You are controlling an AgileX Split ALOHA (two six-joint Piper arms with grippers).
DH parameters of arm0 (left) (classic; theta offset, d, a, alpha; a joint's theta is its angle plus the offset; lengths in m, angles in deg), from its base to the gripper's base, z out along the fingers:
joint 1: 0 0.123 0 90
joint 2: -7.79 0 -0.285 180
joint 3: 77.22 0 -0.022 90
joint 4: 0 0.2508 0 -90
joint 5: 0 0 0.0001 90
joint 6: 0 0.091 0 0
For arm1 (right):
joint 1: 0 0.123 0 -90
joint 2: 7.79 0 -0.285 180
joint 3: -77.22 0 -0.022 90
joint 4: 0 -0.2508 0 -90
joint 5: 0 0 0.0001 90
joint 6: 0 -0.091 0 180
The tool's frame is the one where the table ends.
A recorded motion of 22 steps. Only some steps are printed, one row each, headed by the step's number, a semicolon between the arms.
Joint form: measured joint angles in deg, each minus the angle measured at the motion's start. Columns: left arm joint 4, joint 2, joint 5, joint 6, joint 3, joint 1; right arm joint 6, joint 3, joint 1, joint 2, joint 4, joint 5.
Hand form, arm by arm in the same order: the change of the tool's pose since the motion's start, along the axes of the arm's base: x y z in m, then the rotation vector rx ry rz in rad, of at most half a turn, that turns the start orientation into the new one. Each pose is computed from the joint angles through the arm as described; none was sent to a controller.
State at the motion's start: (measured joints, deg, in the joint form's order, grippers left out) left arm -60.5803 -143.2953 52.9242 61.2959 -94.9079 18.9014; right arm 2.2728 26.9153 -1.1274 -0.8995 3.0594 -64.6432
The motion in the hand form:
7: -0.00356 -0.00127 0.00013 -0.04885 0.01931 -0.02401; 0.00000 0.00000 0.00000 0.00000 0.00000 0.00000
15: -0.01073 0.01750 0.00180 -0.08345 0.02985 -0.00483; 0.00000 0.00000 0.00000 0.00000 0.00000 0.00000
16: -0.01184 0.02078 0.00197 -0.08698 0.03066 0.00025; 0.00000 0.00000 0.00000 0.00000 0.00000 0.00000
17: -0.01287 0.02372 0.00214 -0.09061 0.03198 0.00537; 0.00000 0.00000 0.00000 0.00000 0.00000 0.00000
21: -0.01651 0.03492 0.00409 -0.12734 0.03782 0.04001; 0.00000 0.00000 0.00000 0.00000 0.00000 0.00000
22: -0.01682 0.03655 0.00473 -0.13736 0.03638 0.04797; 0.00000 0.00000 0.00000 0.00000 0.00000 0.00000
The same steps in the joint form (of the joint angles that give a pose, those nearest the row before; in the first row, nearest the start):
7: -0.39 -0.26 3.30 -0.13 0.00 0.36; 0.00 0.00 0.00 0.00 0.00 0.00
15: -0.39 -0.26 5.96 -0.15 0.00 3.13; 0.00 0.00 0.00 0.00 0.00 0.00
16: -0.39 -0.26 6.23 -0.15 0.00 3.59; 0.00 0.00 0.00 0.00 0.00 0.00
17: -0.39 -0.26 6.47 -0.20 0.00 4.00; 0.00 0.00 0.00 0.00 0.00 0.00
21: -1.50 -0.26 7.91 -0.91 0.00 5.70; 0.00 0.00 0.00 0.00 0.00 0.00
22: -2.00 -0.26 8.19 -0.96 0.00 5.97; 0.00 0.00 0.00 0.00 0.00 0.00

